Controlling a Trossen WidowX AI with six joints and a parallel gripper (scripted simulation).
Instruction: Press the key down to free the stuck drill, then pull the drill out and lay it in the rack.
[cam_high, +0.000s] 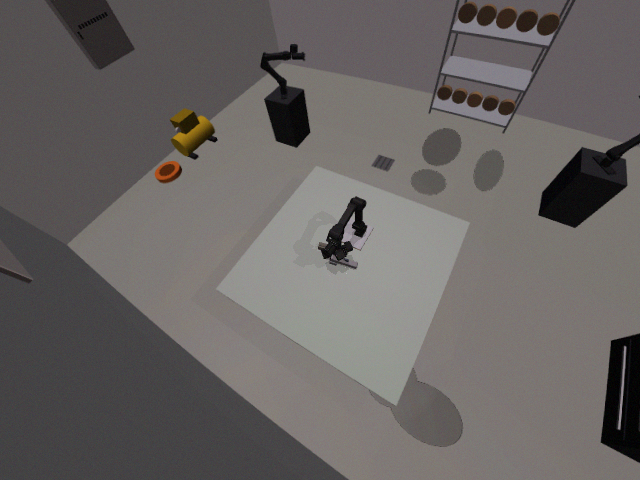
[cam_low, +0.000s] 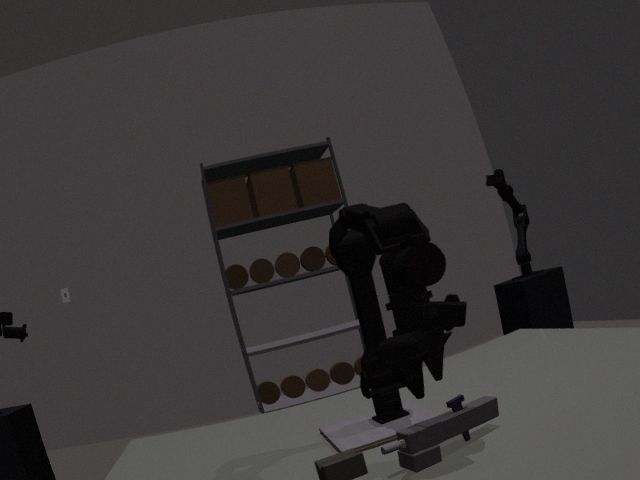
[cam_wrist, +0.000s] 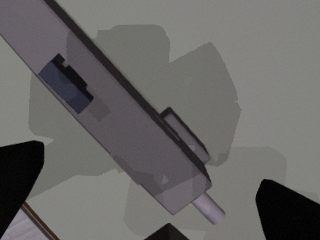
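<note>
Now: the drill 1 cm behind my gripper tip, 3 cm to the right of it and 8 cm below it. Round my gripper tip: dark grey rack 7 cm behind, 15 cm to the right, 10 cm below; dark t-shaped piece 2 cm behind, 5 cm to the left, 7 cm below; grey housing block 2 cm behind, 3 cm to the left, 9 cm below.
</note>
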